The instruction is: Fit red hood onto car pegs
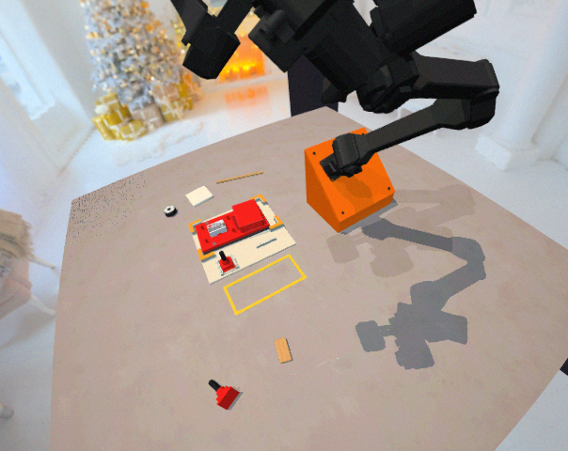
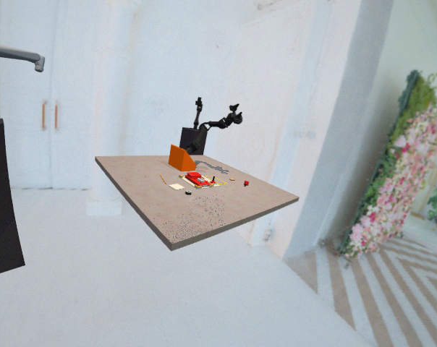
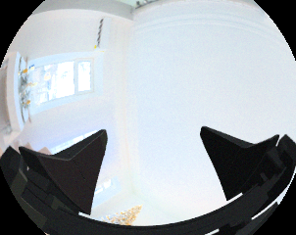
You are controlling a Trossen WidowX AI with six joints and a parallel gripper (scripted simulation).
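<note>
The hood is 11 cm behind my gripper tip, 28 cm to the right of it and 58 cm below it. The rest, counted from my gripper tip: wooden block: 4 cm ahead, 7 cm to the left, 62 cm below; then grey engine block: 1 cm behind, 30 cm to the right, 60 cm below; then black-and-white ring: 7 cm ahead, 51 cm to the right, 61 cm below.
</note>
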